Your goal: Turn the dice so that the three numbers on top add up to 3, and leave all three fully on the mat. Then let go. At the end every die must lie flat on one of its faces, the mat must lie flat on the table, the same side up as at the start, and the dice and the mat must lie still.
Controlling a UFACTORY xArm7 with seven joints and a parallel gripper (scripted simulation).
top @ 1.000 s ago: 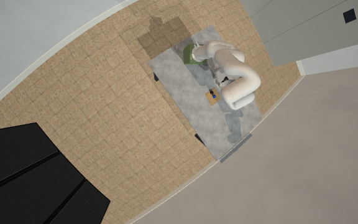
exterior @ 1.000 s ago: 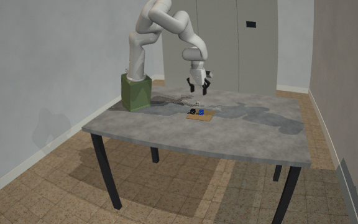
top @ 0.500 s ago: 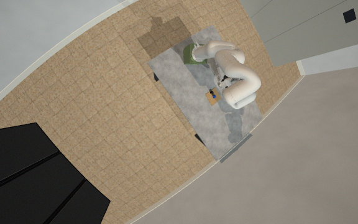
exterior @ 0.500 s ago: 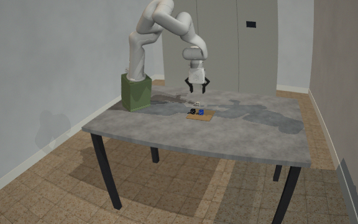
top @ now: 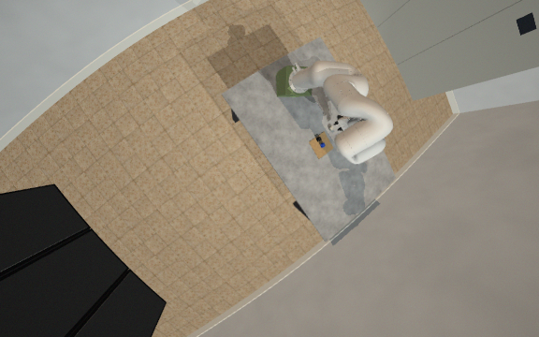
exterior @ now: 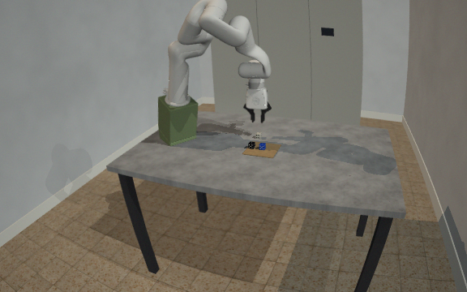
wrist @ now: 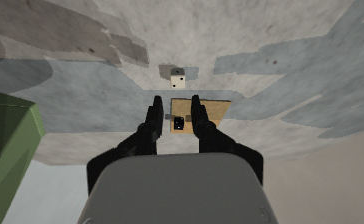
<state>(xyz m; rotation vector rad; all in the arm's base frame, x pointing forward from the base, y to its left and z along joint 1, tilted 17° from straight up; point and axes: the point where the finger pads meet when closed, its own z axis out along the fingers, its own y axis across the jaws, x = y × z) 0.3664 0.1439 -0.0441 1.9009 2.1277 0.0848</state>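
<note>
Now: the white die 90 mm below my hand. Also, from my hand: tan mat: 130 mm to the right, 100 mm below, 60 mm ahead; blue die: 130 mm to the right, 90 mm below, 60 mm ahead; black die: 130 mm to the right, 90 mm below, 10 mm ahead.
</note>
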